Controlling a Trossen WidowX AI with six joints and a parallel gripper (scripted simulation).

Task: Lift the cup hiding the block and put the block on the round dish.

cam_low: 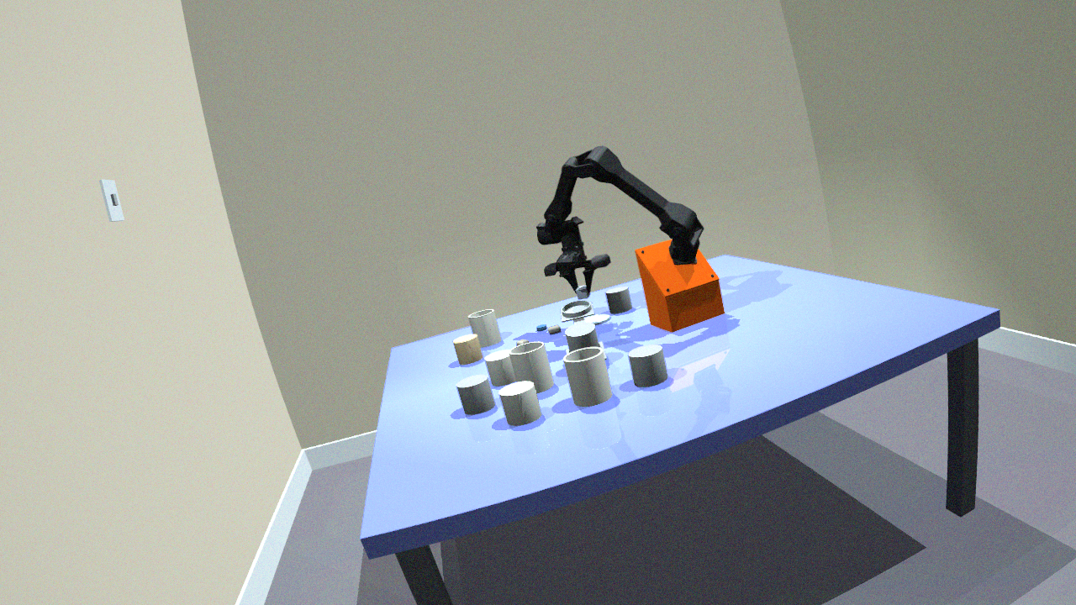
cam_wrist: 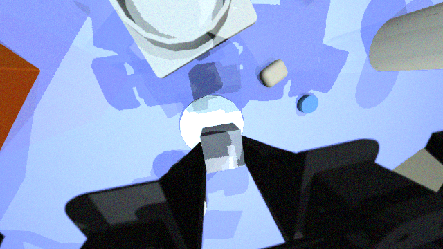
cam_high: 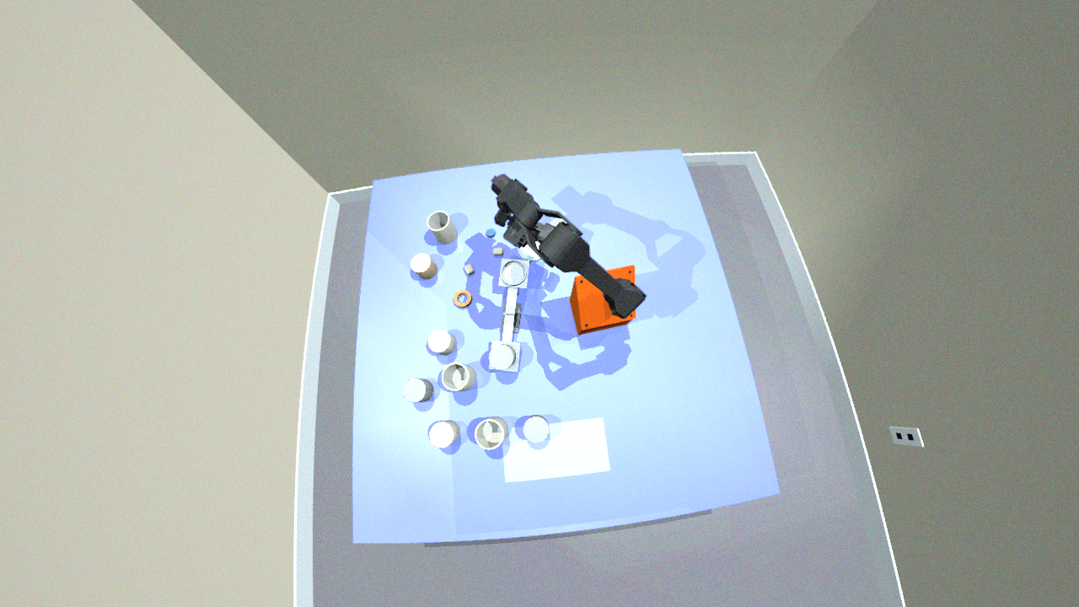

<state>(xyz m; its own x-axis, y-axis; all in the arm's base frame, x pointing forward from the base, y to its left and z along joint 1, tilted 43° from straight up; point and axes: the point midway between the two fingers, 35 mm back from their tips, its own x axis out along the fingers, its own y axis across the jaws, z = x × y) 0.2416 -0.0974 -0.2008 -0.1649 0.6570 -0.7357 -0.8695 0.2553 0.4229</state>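
Now: the round white dish 10 mm behind my gripper tip, 10 mm to the right of it and 90 mm below it. Also, from my gripper tip: blue piece 140 mm ahead, 80 mm to the right, 80 mm below; then tan cup 350 mm ahead, 40 mm to the left, 50 mm below.
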